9 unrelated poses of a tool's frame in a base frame.
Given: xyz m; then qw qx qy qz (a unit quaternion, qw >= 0).
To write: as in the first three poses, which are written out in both.
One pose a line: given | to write
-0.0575, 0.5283, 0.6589, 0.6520, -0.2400, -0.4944, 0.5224 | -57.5, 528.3, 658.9, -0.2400, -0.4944, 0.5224, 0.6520
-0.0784, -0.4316, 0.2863, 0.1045, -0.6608, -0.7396, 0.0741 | -78.4, -431.6, 286.3, -0.6608, -0.7396, 0.0741, 0.1045
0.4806, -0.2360, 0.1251, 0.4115, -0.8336, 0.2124, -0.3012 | 480.6, -236.0, 125.1, -0.8336, 0.2124, -0.3012, 0.4115
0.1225, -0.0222, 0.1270, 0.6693, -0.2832, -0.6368, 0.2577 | 122.5, -22.2, 127.0, -0.2832, -0.6368, 0.2577, 0.6693
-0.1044, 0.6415, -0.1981, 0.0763, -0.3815, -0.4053, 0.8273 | -104.4, 641.5, -198.1, -0.3815, -0.4053, 0.8273, 0.0763
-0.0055, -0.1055, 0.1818, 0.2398, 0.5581, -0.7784, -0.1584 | -5.5, -105.5, 181.8, 0.5581, -0.7784, -0.1584, 0.2398
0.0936, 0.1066, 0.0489, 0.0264, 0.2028, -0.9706, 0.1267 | 93.6, 106.6, 48.9, 0.2028, -0.9706, 0.1267, 0.0264
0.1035, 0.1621, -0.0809, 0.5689, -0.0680, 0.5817, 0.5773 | 103.5, 162.1, -80.9, -0.0680, 0.5817, 0.5773, 0.5689
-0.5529, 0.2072, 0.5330, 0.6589, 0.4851, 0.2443, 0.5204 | -552.9, 207.2, 533.0, 0.4851, 0.2443, 0.5204, 0.6589
